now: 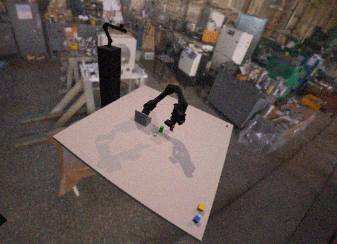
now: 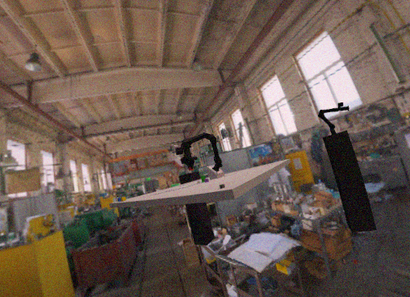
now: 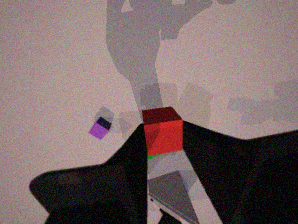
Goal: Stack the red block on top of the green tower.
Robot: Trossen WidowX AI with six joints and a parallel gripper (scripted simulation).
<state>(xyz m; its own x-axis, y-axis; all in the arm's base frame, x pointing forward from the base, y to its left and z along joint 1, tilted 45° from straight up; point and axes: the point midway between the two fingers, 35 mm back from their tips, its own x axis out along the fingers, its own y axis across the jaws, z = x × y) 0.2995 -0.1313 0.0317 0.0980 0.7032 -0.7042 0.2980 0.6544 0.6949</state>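
Now: gripper tip 120 mm to the right of the purple block, 120 mm above it and 20 mm past it. The rest, counted from my gripper tip: blue block: 560 mm to the right, 420 mm ahead, 120 mm below; then yellow block: 480 mm to the right, 420 mm ahead, 120 mm below; then red block: 10 mm above.
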